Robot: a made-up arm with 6 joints.
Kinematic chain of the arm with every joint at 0, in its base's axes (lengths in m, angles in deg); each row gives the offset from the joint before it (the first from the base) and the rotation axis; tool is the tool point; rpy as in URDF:
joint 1: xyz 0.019 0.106 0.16 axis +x
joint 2: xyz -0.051 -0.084 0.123 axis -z
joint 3: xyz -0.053 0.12 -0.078 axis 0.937 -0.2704 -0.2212
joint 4: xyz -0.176 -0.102 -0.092 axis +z
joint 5: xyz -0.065 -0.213 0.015 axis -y
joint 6: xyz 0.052 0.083 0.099 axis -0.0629 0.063 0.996
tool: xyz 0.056 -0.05 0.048 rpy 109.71 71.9 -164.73
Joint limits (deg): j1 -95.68..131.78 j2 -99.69..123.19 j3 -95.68..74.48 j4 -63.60..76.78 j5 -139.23..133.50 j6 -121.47..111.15
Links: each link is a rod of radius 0.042 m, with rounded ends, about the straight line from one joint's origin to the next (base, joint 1, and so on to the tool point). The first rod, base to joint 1, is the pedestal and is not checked.
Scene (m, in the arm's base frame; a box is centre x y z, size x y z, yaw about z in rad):
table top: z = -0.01
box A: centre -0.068 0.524 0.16 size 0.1 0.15 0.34 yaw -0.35
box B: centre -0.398 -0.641 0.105 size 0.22 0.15 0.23 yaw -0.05
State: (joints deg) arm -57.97 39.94 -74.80 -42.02 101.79 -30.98
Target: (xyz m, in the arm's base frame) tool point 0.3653 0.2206 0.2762
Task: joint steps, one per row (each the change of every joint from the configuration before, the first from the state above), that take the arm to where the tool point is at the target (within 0.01 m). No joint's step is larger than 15 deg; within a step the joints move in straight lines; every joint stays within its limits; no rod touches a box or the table.
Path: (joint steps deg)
1: 14.11 3.85 5.84 -3.60 -4.66 -8.22
2: 14.12 3.85 5.84 -3.59 -4.66 -8.23
3: 14.11 3.85 5.84 -3.60 -4.66 -8.22
4: 14.12 3.86 5.84 -3.60 -4.66 -8.22
5: 14.11 3.85 5.84 -3.59 -4.66 -8.23
6: 14.12 3.85 5.84 -3.60 -4.66 -8.22
7: 9.80 12.03 14.80 0.00 -14.64 -0.83
8: 9.81 12.02 14.80 0.00 -14.63 -0.83
9: 9.80 12.03 14.79 0.00 -14.64 -0.83
10: 9.81 12.03 14.80 0.00 -14.64 -0.83
11: 9.80 12.03 14.80 0.00 -14.63 -0.83
12: -8.77 0.00 7.04 0.00 10.50 -12.33
13: -8.77 0.00 7.04 0.00 10.49 -12.34
14: -8.77 0.00 7.04 0.00 10.50 -12.33

